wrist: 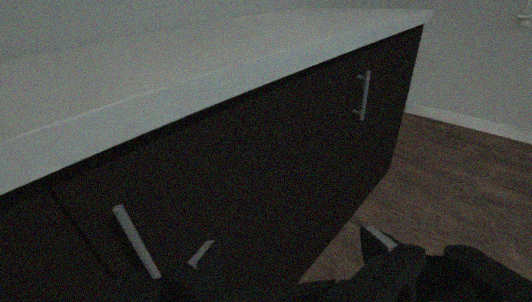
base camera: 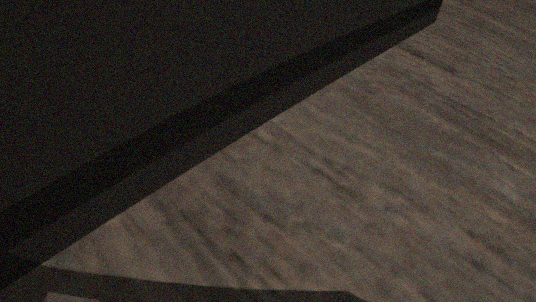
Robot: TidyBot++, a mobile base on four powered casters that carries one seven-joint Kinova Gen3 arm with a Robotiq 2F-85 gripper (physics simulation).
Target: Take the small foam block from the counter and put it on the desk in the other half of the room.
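Places are measured from the arm's base along level axes (x down, y back, z left), in millimetres.
Pixels of known places: gripper, fingertip midpoint: (wrist: 290, 249).
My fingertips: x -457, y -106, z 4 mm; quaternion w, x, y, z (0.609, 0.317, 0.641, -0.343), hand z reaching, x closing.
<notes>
Behind a point stands the place of what it marks.
The counter (wrist: 210, 55) @[x -514, y -404, z 101 mm] has a pale top and a dark cabinet front (wrist: 240, 175) @[x -327, y -345, z 72 mm] (base camera: 125, 65) @[x 175, y -308, z 106 mm], and runs across the wrist view from the lower left to the upper right. My gripper (wrist: 290, 249) @[x -457, y -106, z 4 mm] is open at the bottom of the wrist view, its fingertips wide apart in front of the dark cabinet front, with no object seen between them. The small foam block does not show in either view. The desk cannot be made out in either view.
One metal handle (wrist: 365, 95) @[x -348, y -626, z -231 mm] is near the cabinet's right end, and another handle (wrist: 136, 240) @[x -362, y -189, z 174 mm] is at the lower left. Wood floor (wrist: 460, 185) @[x 397, y -1063, z -1051 mm] (base camera: 325, 175) @[x 396, y -406, z -95 mm] lies right of the cabinet. A pale wall (wrist: 475, 75) @[x -13, y -1788, z -1507 mm] with a white baseboard (wrist: 470, 123) @[x 356, y -1722, z -1558 mm] stands behind.
</notes>
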